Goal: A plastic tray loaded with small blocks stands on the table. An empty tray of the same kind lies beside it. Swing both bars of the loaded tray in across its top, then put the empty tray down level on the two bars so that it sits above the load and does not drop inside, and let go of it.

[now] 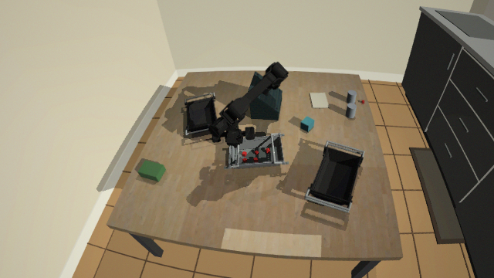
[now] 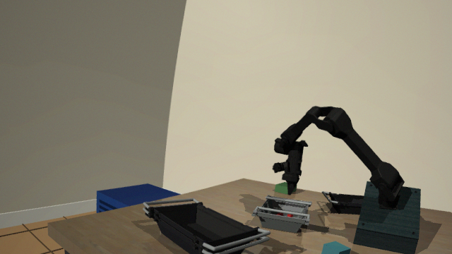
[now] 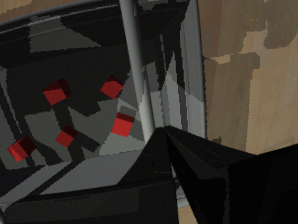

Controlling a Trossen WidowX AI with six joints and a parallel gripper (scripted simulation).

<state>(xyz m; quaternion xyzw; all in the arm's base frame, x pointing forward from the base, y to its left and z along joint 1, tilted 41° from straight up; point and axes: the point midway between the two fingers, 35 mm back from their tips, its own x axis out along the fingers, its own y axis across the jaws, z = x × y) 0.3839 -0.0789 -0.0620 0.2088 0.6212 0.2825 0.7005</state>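
Now: gripper tip 290 mm past the black tray, 250 mm to the left of it and 40 mm above it. Round my gripper tip: green block: 120 mm ahead, 430 mm to the right, 70 mm below; then teal cube: 240 mm behind, 340 mm to the left, 60 mm below; then beige pad: 480 mm behind, 430 mm to the left, 80 mm below.
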